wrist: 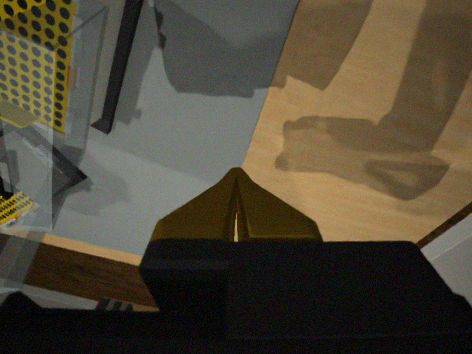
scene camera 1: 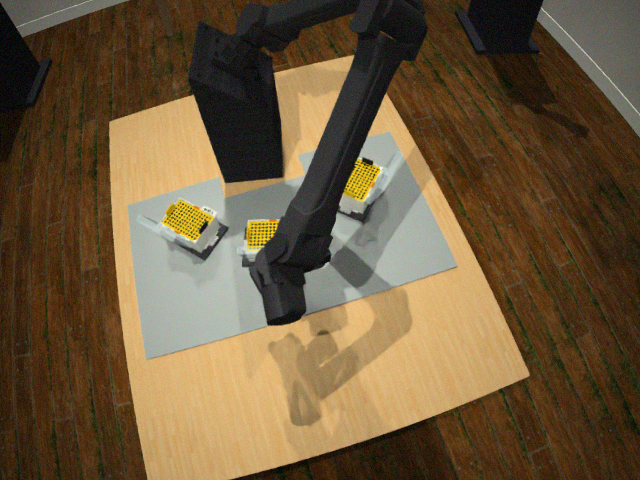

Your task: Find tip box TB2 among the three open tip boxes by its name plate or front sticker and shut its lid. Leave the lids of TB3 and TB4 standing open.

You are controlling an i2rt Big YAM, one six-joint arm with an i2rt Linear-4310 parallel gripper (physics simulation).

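Places are measured from the arm's base along level axes (x back, y down, z right), in millimetres.
Pixels of known places: gripper, fingertip midpoint: (wrist: 236, 176); arm's base, link origin: (scene camera 1: 232, 60).
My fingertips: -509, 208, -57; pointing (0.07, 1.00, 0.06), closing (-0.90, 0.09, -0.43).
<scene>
Ahead of a thing's pixels: the offset from my fingertips to its top centre, as dx, dy, dz. "spot": to the spot under its first point. Level surfaces: height alone.
Tip box TB2 (scene camera 1: 262, 235) (wrist: 42, 22) is the middle box, its yellow rack partly behind the arm in the scene view. Its clear lid @(spot: +93, -34, +16) (wrist: 37, 165) is off the rack's closed position and stands tilted at the left of the wrist view; its exact angle is unclear. TB4 @(+248, +34, +220) (scene camera 1: 187, 221) (wrist: 14, 209) is the left box, with its lid @(spot: +198, -35, +290) (scene camera 1: 147, 223) standing open. TB3 @(+311, +34, -212) (scene camera 1: 362, 179) is the right box, with its lid (scene camera 1: 393, 166) open. My gripper (wrist: 236, 176) is shut and empty, apart from TB2, toward the mat's front edge. The arm hides it in the scene view.
The boxes stand on a grey mat @(dy +108) (scene camera 1: 191, 310) on the wooden table @(dy +112) (scene camera 1: 217, 403). The black arm pedestal (scene camera 1: 248, 134) stands behind the mat. The forearm reaches over the mat between TB2 and TB3, and its shadow falls on the mat and front table.
</scene>
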